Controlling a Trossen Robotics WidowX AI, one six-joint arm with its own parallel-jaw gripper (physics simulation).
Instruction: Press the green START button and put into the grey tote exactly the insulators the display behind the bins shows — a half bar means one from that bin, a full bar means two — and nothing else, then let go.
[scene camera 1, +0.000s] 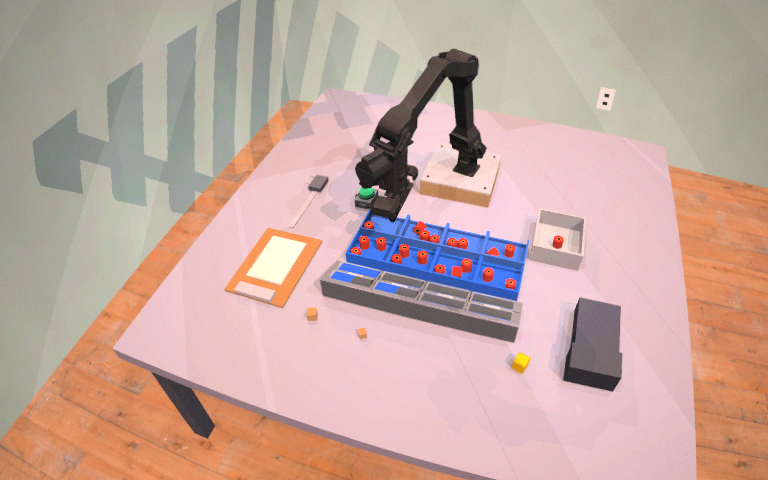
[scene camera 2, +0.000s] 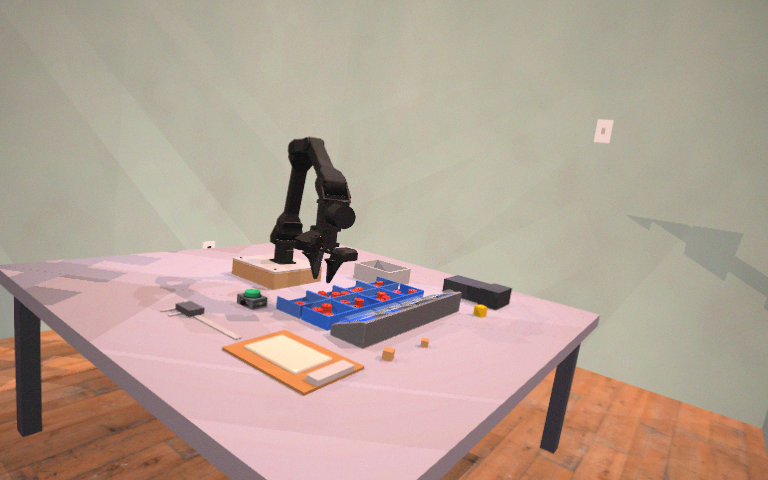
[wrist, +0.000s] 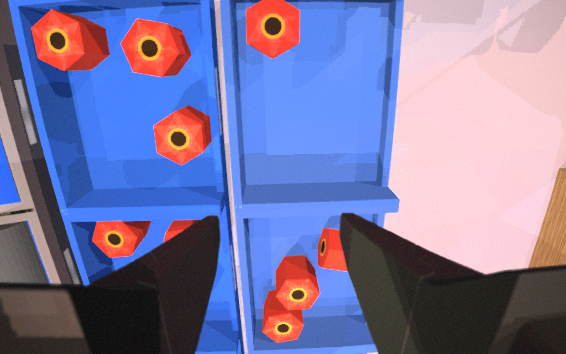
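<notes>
My gripper (scene camera 2: 322, 279) (wrist: 280, 225) is open and empty above the far row of the blue bins (scene camera 1: 368, 262) (scene camera 2: 317, 318) (wrist: 310, 206), near the far-left bin. That bin holds one red insulator (scene camera 1: 368, 224) (wrist: 272, 26); the bin beside it in the far row holds several, partly behind a finger in the wrist view. The near-left bin holds three. The grey display (scene camera 1: 419, 305) (scene camera 2: 413, 322) shows, in its leftmost column, a full upper bar and half lower bar; in the second, a half lower bar. One insulator (scene camera 1: 557, 241) stands in the grey tote (scene camera 1: 557, 259) (scene camera 2: 368, 273). The green button (scene camera 1: 366, 193) (scene camera 2: 252, 293) is beside the arm.
The wooden robot base (scene camera 1: 453, 192) (scene camera 2: 271, 277) is behind the bins. A black block (scene camera 1: 594, 345) (scene camera 2: 475, 289), a yellow cube (scene camera 1: 520, 362) (scene camera 2: 480, 310), two small orange cubes, an orange clipboard (scene camera 1: 235, 285) (scene camera 2: 303, 386) and a dark plug-like object (scene camera 1: 318, 183) (scene camera 2: 189, 308) lie around.
</notes>
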